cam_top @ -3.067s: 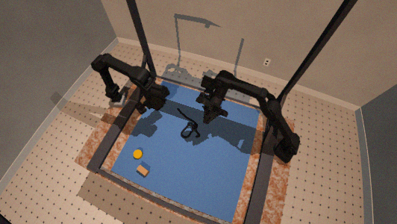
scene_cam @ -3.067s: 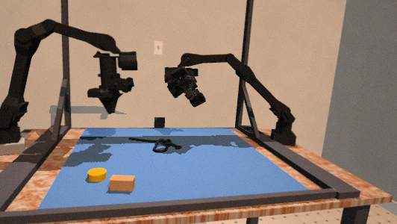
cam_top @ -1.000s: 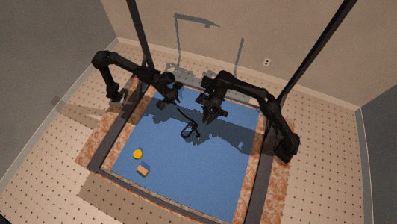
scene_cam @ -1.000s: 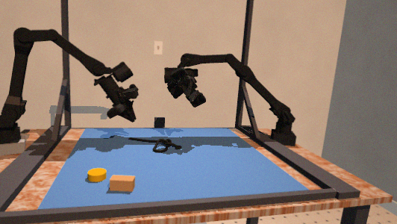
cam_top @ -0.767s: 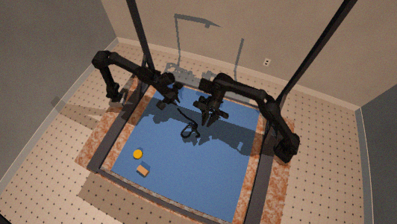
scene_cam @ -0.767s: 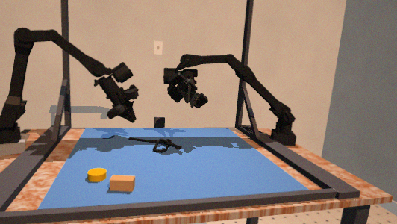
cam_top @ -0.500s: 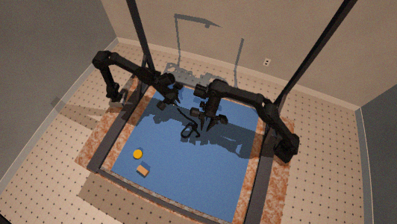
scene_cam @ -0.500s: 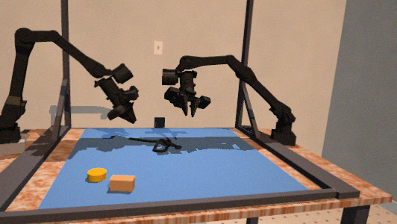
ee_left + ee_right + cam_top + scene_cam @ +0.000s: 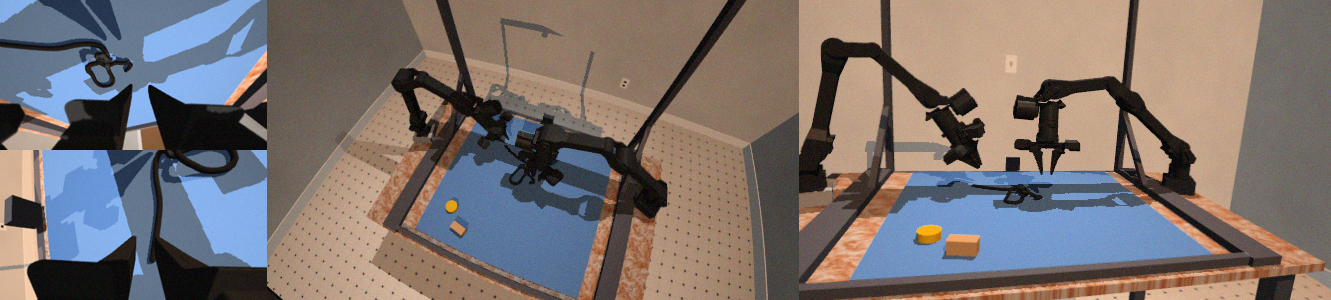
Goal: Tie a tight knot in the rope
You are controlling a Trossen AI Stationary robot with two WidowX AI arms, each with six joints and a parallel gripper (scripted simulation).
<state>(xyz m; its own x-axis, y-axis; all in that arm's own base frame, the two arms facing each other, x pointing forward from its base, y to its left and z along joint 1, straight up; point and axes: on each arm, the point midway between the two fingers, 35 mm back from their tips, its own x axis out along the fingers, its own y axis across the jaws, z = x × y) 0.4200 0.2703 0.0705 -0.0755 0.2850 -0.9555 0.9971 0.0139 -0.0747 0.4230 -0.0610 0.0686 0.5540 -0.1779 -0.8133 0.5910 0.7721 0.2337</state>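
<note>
Right now my left hand is 110 mm above the blue mat, 60 mm to the left of it and 40 mm short of it. The rest, counted from my left hand: yellow disc (310 mm to the right, 220 mm ahead, 100 mm below); orange block (300 mm ahead, 240 mm to the right, 90 mm below).
</note>
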